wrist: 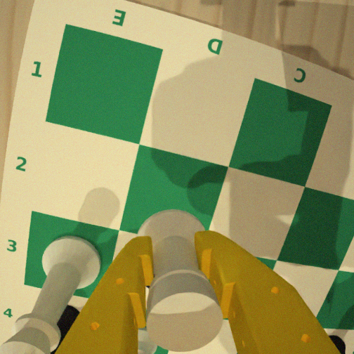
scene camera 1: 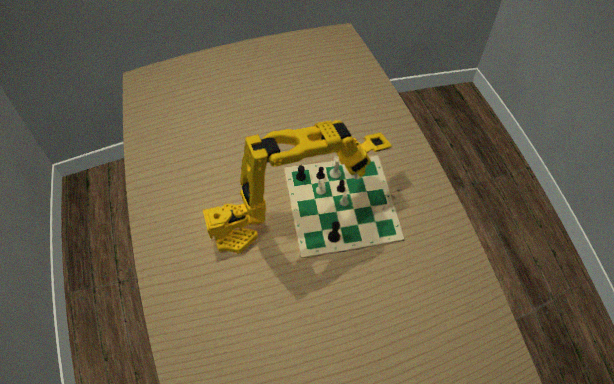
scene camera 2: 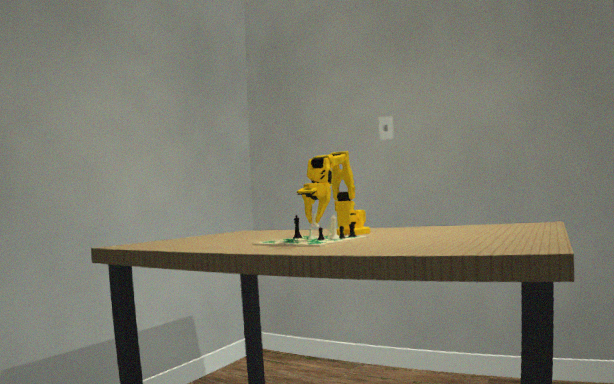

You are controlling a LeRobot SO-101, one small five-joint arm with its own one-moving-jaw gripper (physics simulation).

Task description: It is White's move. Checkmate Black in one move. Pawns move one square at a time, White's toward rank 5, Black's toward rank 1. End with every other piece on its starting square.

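My gripper is shut on a flat-topped white piece, which looks like a rook. It holds it upright a little above the board, near D2. A tall white piece stands on E3. Another white piece stands on D4, and a small white piece on C3. Black pieces are a larger one on E5, a pawn on E4, a pawn on D3 and a tall king on A4.
The board lies on a wooden table. The yellow arm reaches over it from its base. The E3 piece stands close beside one jaw in the wrist view. The table's edge runs beyond the board's rank 1 side.
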